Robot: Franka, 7 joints.
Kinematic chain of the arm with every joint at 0, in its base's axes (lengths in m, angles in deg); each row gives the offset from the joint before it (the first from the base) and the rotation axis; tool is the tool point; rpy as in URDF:
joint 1: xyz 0 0 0.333 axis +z
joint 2: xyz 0 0 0 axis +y
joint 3: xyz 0 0 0.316 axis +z
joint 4: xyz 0.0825 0 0 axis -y
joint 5: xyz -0.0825 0 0.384 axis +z
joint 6: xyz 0 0 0 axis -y
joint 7: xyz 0.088 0 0 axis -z
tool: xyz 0 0 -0.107 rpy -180 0 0
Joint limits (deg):
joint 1: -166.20..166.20
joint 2: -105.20..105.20
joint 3: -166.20..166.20
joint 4: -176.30..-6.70
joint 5: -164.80..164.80
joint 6: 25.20..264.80
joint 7: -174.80..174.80
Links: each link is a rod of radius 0.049 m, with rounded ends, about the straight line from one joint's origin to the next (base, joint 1, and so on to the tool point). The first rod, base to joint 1, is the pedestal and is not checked.
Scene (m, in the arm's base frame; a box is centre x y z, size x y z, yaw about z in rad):
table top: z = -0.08
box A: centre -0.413 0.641 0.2 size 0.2 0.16 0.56 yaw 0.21
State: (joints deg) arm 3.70 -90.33 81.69 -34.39 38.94 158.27 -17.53
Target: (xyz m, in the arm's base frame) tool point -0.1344 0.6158 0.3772
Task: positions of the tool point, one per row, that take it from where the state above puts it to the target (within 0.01 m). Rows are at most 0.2 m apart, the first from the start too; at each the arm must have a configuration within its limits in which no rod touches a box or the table.
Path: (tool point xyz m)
1: -0.7607 0.3655 0.4701
2: -0.6703 0.4850 0.5453
3: -0.5627 0.5722 0.6178
4: -0.4502 0.6257 0.6847
5: -0.3438 0.6494 0.7427
6: -0.2911 0.6564 0.7345
7: -0.2552 0.6512 0.7164
8: -0.2338 0.6421 0.6825
9: -0.2198 0.6342 0.6295
10: -0.2036 0.6292 0.5575
11: -0.1768 0.6245 0.4711
12: -0.1344 0.6158 0.3772

